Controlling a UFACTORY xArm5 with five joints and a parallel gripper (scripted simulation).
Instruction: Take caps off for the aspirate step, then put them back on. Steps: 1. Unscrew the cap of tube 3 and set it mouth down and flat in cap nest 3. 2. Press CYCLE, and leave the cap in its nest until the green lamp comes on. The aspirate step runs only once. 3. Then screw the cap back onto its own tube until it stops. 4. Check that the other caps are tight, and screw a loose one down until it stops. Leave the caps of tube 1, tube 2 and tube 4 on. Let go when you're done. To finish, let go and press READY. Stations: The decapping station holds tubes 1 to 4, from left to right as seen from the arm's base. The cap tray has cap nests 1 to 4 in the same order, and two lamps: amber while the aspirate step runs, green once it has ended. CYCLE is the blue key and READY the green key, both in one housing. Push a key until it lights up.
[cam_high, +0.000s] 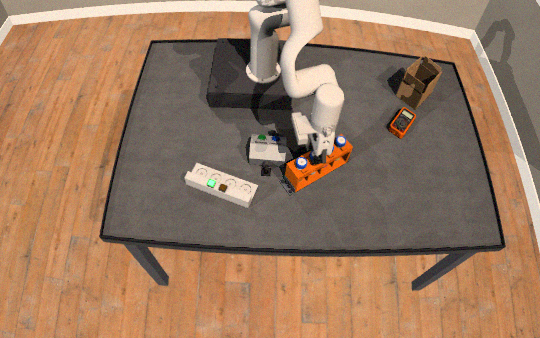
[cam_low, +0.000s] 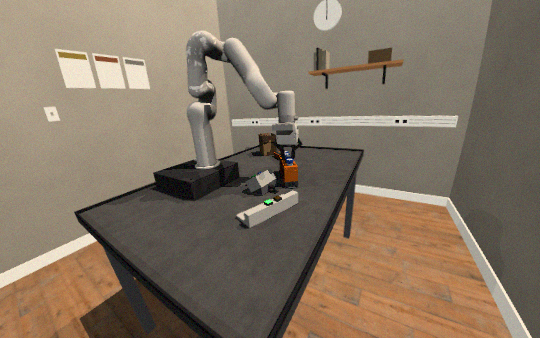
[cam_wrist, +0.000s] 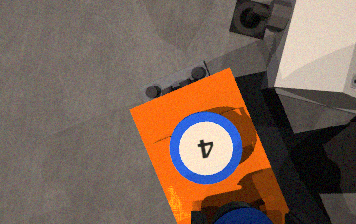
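Now: hand 1 cm above the cap 3. From my hand the other things lie so: cap 2: 4 cm to the left, 3 cm behind, 1 cm below; then cap 4: 4 cm to the right, 3 cm ahead, 1 cm below; then cap 1: 8 cm to the left, 6 cm behind, 1 cm below.
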